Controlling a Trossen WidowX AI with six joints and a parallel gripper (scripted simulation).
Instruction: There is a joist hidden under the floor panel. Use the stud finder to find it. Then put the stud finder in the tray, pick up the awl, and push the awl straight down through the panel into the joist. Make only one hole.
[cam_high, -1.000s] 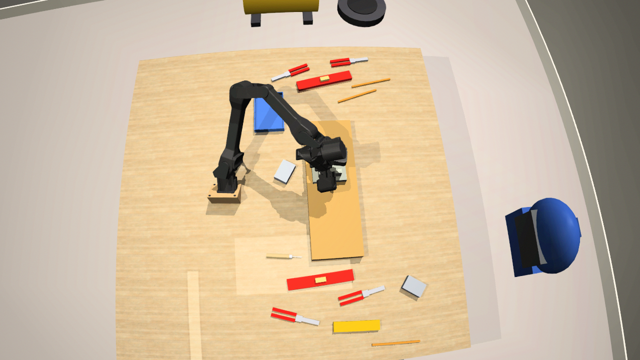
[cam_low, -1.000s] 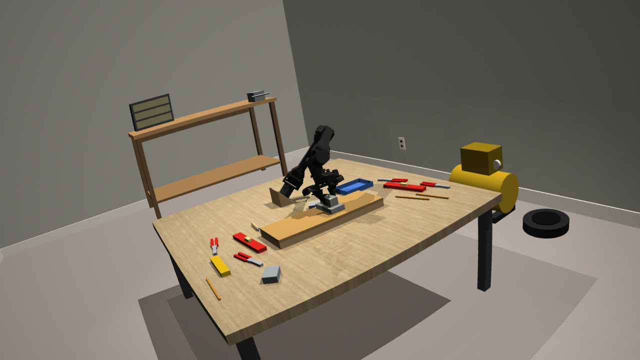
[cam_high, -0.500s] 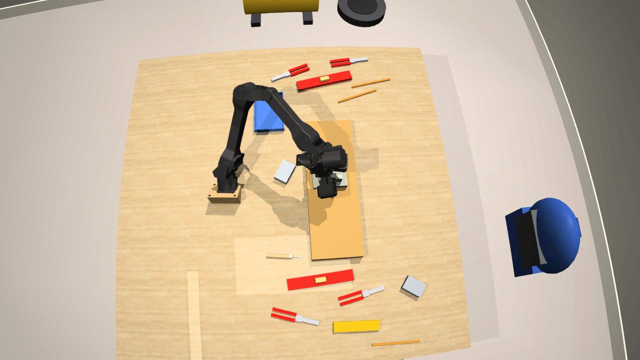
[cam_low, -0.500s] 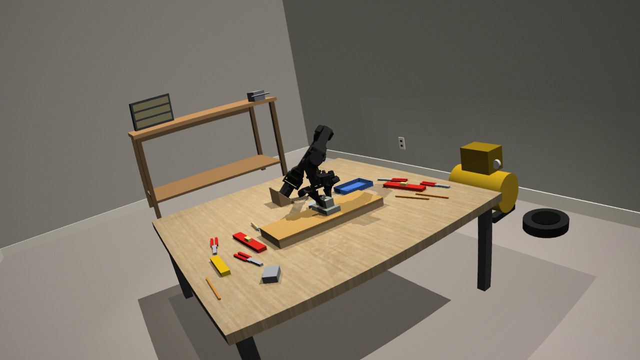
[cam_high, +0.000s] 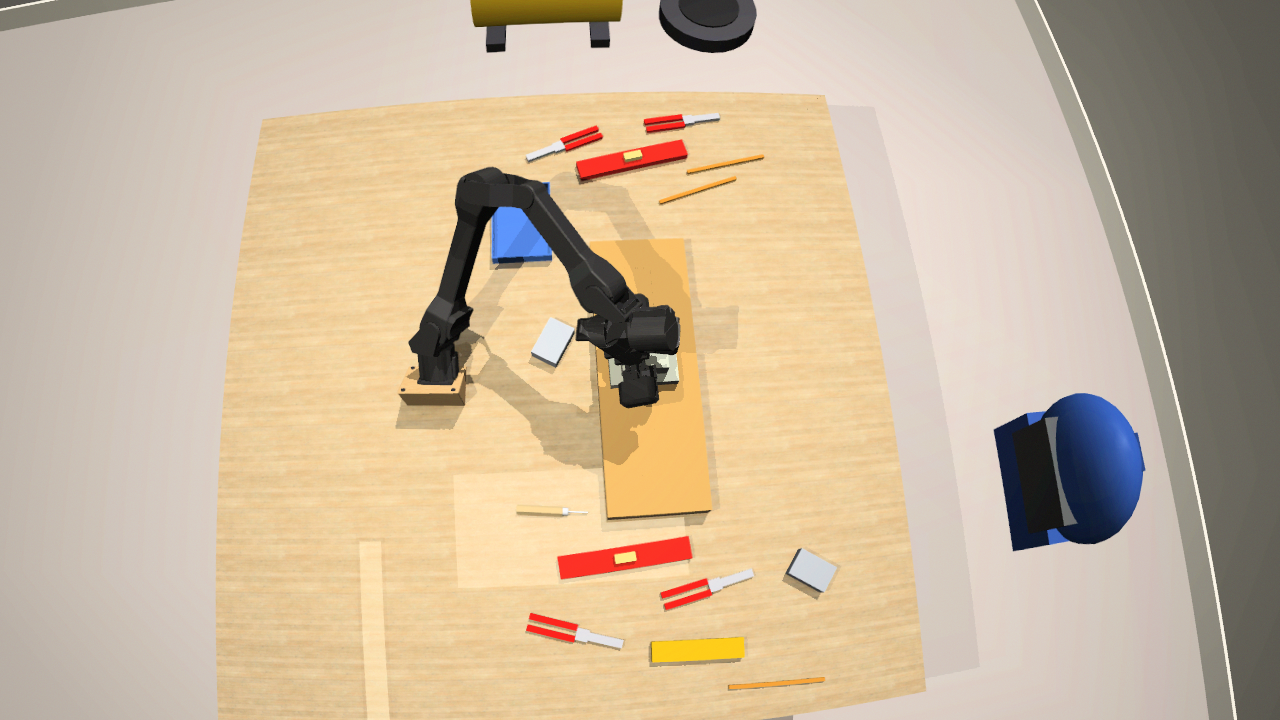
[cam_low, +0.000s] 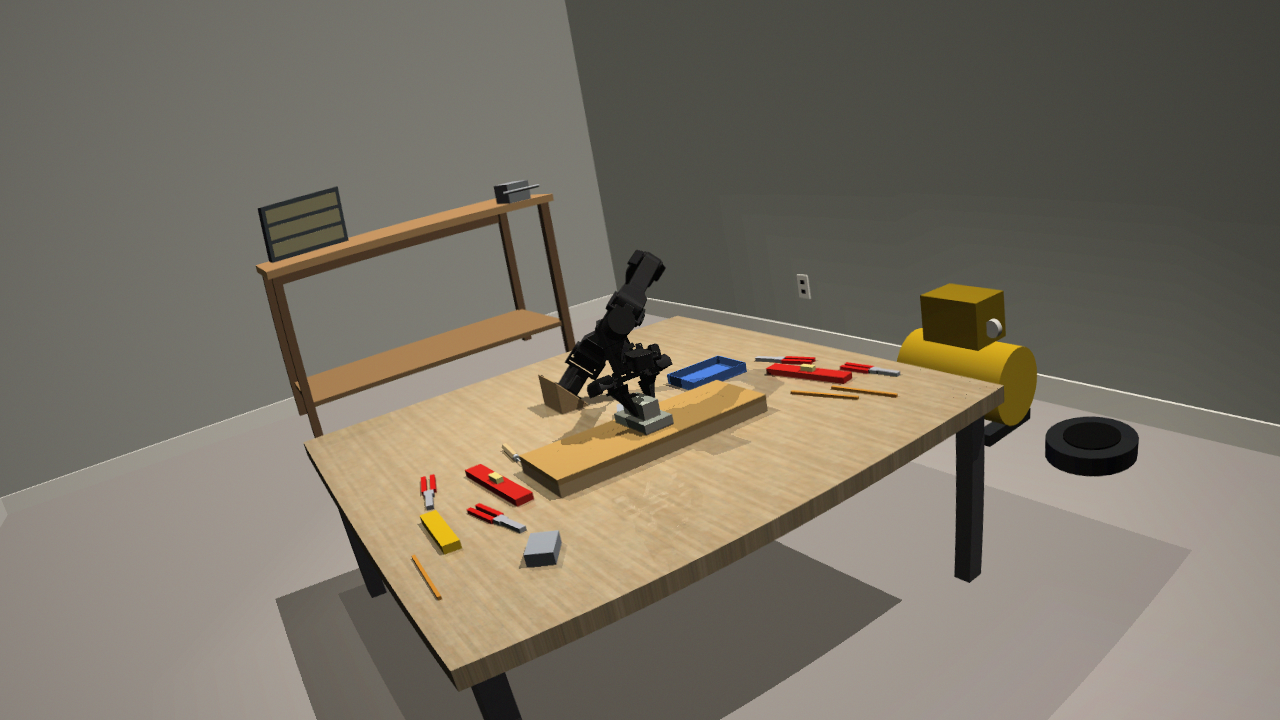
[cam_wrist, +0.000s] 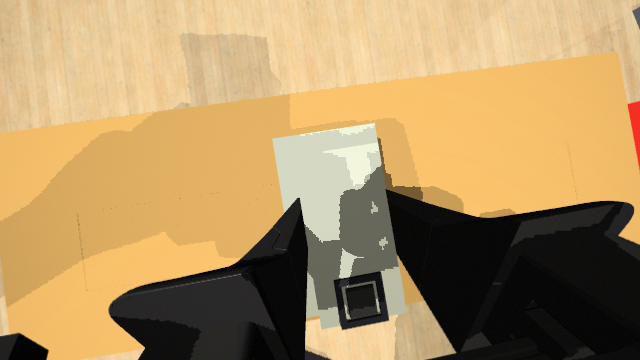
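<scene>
Right now my gripper tip is 30 cm to the right of the blue tray, 26 cm past it and 5 cm above it. Round my gripper tip: yellow block 50 cm to the right, 9 cm ahead, 6 cm below; then awl 26 cm to the right, 15 cm behind, 6 cm below; then stud finder 3 cm behind, 2 cm above.
</scene>
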